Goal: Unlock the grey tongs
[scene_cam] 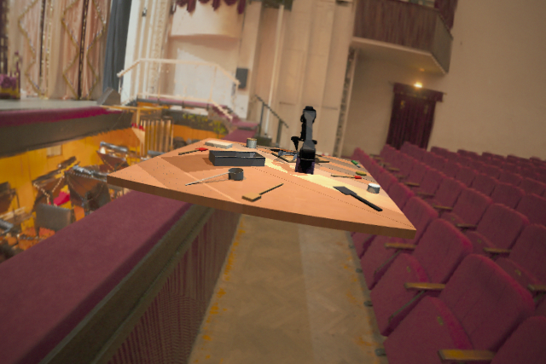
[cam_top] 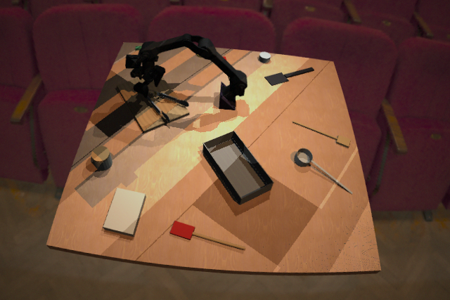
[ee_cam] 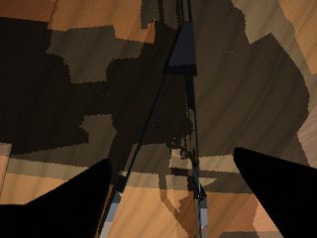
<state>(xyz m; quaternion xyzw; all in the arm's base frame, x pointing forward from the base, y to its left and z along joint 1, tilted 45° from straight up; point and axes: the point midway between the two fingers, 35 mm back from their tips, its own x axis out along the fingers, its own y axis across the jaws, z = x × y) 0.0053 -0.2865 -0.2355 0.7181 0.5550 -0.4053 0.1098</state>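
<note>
Right now my gripper tip is 4 cm above the wooden board and 1 cm short of it. Also, from my gripper tip: black spatula: 72 cm to the left, 23 cm behind, 5 cm below; then white block: 63 cm ahead, 4 cm below, 3 cm to the right; then red spatula: 71 cm ahead, 26 cm to the left, 4 cm below.
</note>
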